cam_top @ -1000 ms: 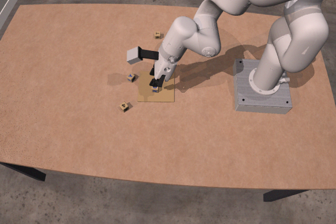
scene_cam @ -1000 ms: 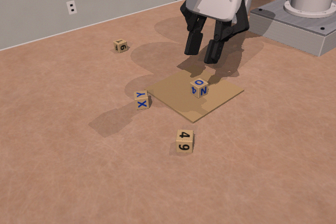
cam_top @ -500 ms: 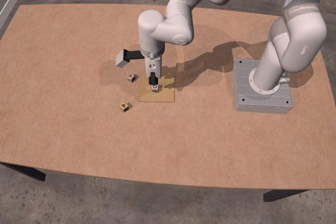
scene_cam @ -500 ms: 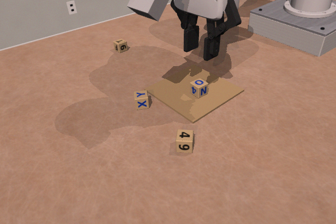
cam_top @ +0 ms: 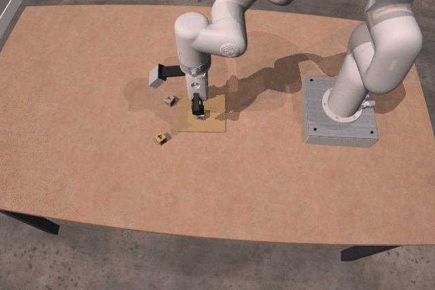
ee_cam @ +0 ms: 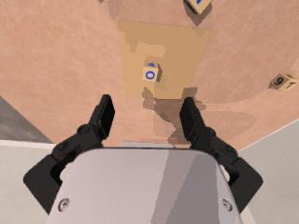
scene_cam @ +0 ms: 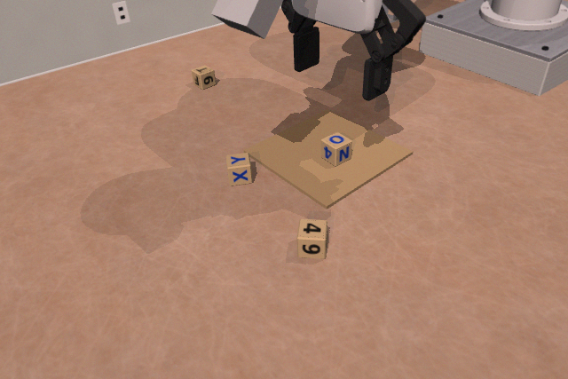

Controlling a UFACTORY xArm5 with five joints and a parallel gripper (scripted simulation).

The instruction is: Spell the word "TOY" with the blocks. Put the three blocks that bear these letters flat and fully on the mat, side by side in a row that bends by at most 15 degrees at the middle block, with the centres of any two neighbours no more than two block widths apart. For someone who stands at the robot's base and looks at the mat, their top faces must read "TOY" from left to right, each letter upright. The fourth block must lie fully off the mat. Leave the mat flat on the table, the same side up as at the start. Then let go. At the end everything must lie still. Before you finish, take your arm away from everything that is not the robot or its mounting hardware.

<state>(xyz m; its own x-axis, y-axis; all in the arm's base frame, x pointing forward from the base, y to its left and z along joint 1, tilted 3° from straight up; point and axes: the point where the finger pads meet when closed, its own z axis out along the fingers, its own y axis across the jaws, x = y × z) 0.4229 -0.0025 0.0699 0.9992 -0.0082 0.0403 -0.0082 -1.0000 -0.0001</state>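
Now: the O block 10 cm below my hand. Also, from my hand: tan mat: 11 cm below, 2 cm to the right, 1 cm behind; then T block: 28 cm to the right, 10 cm below, 1 cm behind.
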